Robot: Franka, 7 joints.
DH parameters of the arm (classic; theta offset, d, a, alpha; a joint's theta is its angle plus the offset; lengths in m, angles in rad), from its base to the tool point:
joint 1: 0 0.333 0 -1.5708
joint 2: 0 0 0 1.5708
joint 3: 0 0.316 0.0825 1.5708
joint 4: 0 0 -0.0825 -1.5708
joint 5: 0 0.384 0 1.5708
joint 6: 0 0 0.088 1.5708
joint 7: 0 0.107 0 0
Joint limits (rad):
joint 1: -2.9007..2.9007
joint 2: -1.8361..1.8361
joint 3: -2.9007..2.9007
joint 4: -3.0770..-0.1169
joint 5: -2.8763..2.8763
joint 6: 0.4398..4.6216
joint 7: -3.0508..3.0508
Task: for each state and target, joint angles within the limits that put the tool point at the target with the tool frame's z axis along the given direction. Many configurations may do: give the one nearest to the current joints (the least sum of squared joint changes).
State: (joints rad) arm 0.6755 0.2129 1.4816 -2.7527 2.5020 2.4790 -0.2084
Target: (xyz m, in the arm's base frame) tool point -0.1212 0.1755 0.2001 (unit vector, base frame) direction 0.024 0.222 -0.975
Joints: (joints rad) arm 0.9895 -0.1041 1.4811 -2.8559 2.6777 3.3368 -0.2084
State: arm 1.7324 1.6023 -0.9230 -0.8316 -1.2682 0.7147 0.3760
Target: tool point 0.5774 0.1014 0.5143 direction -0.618 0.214 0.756
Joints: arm 1.0959 1.3855 -1.5165 -1.6226 -1.5887 0.8098 0.3760
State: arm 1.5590 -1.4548 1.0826 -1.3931 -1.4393 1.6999 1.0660
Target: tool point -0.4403 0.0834 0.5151 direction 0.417 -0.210 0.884
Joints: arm 1.1708 -1.6807 1.4099 -2.2502 -1.3108 1.3630 1.0660
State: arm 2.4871 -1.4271 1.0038 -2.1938 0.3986 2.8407 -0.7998
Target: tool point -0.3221 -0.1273 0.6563 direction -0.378 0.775 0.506
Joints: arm 1.8153 -1.8361 0.7829 -2.5806 -0.2545 2.8949 -0.7998
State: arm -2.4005 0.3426 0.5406 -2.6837 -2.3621 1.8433 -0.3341
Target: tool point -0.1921 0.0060 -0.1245 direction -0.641 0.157 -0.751
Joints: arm -2.6776 1.1948 -0.1437 -2.5144 -2.8133 1.9752 -0.3341
